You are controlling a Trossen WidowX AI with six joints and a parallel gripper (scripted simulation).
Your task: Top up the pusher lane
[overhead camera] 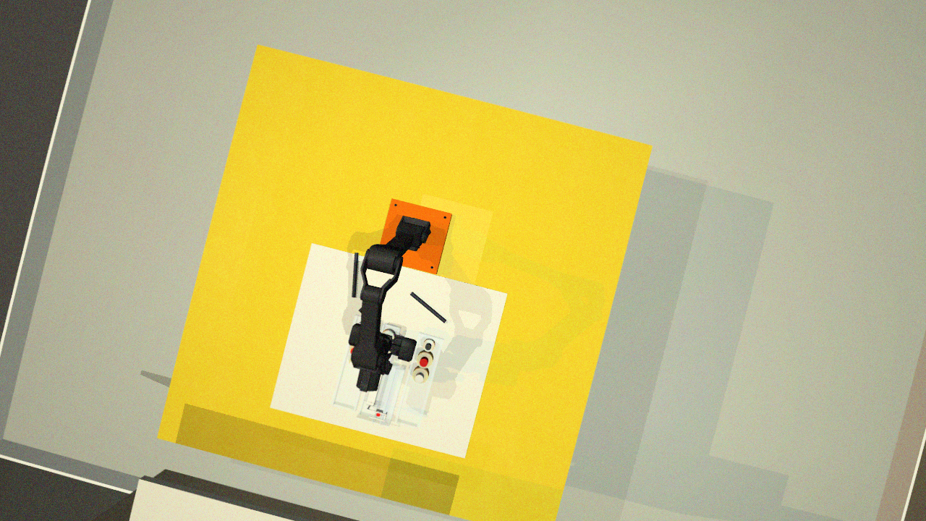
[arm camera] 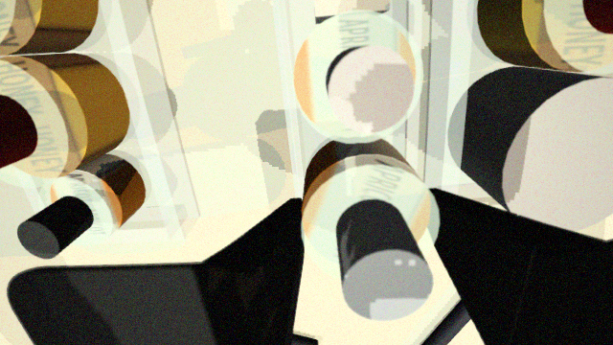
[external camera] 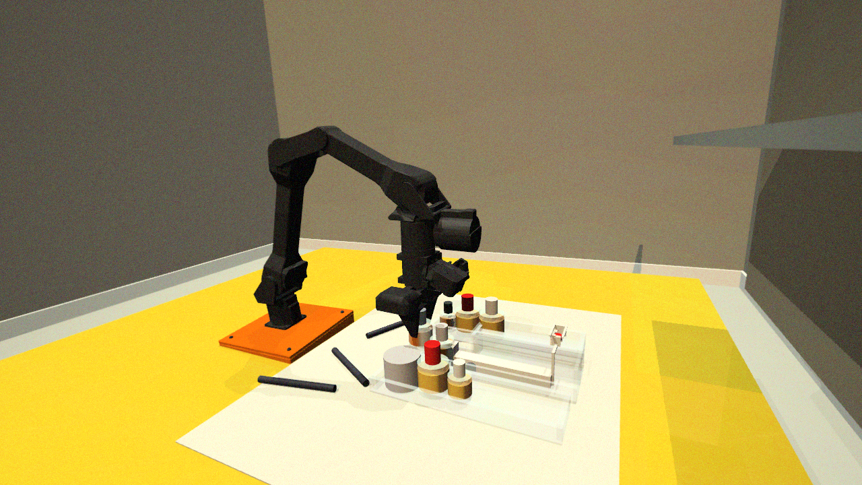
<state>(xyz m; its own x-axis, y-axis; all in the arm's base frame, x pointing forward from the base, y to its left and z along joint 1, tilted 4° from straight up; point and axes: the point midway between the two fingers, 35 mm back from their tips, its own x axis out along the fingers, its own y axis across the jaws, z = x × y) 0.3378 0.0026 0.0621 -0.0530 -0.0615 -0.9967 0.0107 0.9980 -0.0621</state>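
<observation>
The grey cylinder lies 80 mm to the right of my gripper tip, 30 mm below it and 10 mm ahead of it. From my gripper tip the other things lie so: pusher plate: 150 mm ahead, 30 mm to the left, 10 mm below; sprung lane: 150 mm ahead, 40 mm below, 20 mm to the left.
</observation>
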